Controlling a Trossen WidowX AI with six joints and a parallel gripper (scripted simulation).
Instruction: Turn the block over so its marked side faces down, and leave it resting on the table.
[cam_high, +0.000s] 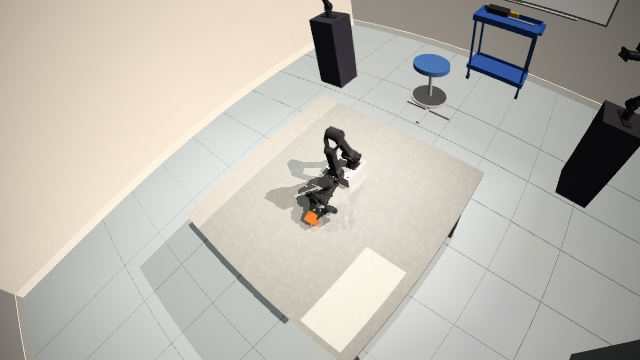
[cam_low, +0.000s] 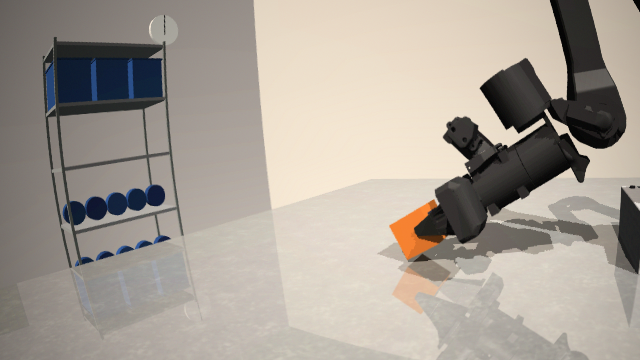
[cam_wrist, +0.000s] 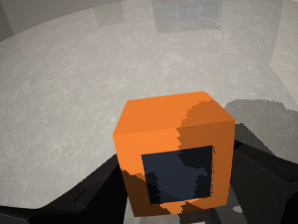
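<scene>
My gripper tip is now 10 mm past the orange block.
</scene>
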